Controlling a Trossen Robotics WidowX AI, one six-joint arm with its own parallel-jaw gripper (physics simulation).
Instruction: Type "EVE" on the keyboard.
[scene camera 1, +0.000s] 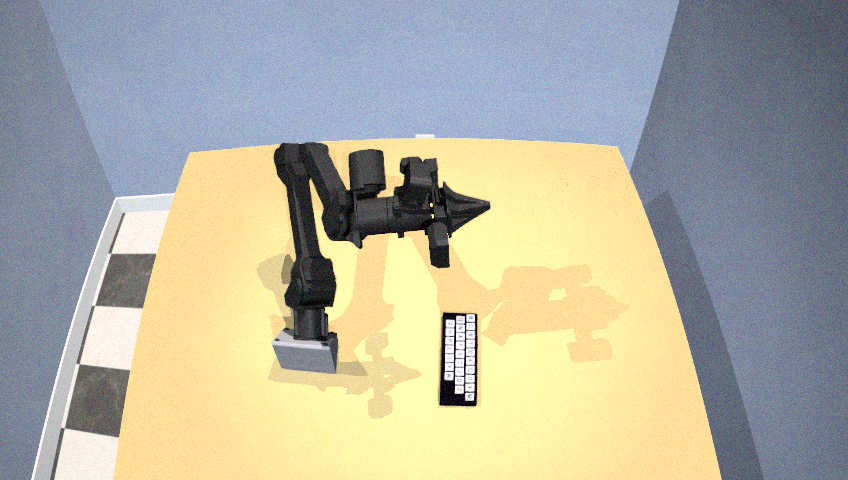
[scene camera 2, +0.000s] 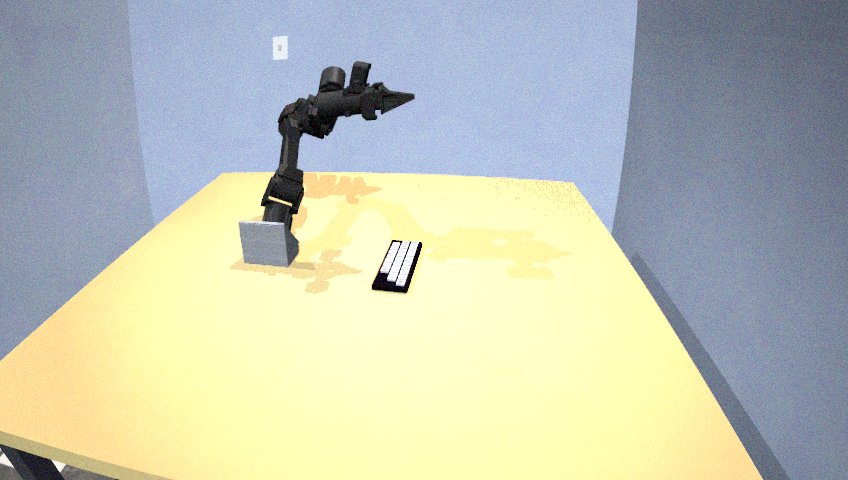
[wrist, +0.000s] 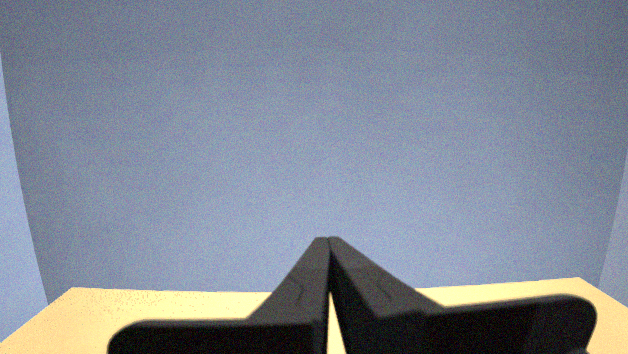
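Pixels of known places: gripper, fingertip midpoint: (scene camera 1: 490, 205) (scene camera 2: 414, 96) (wrist: 326, 247); arm's base, origin of the base link: (scene camera 1: 309, 336) (scene camera 2: 273, 232).
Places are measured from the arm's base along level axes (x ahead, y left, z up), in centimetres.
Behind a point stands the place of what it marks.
Observation:
A small black keyboard (scene camera 1: 458, 359) {y -4.8, x 28.6, z -4.1 cm} (scene camera 2: 396, 265) {y -6.3, x 28.5, z -4.4 cm} with several white lettered keys in three rows lies flat on the yellow table. Its long side runs from back to front, a little right of the arm's base. The letters are small and mostly too blurred to read. The keyboard does not show in the wrist view. My gripper (scene camera 1: 489, 205) {y 3.5, x 31.7, z 30.1 cm} (scene camera 2: 412, 96) {y 3.5, x 31.7, z 30.1 cm} (wrist: 326, 247) {y 3.5, x 31.7, z 30.1 cm} is shut and empty, its two pointed tips together. It is high above the table and points roughly level to the right, away from the keyboard and not touching it.
The arm's grey base block (scene camera 1: 304, 355) {y -4.9, x -1.1, z 1.0 cm} (scene camera 2: 262, 243) {y -4.9, x -1.5, z -0.5 cm} stands on the table (scene camera 1: 535, 428) {y -22.2, x 41.9, z -5.9 cm} (scene camera 2: 416, 380) {y -41.2, x 32.8, z -6.0 cm} (wrist: 55, 320) {y 55.1, x 75.4, z -6.0 cm} left of the keyboard. Blue walls stand behind and to the right of the table. The arm's shadows lie around the keyboard.

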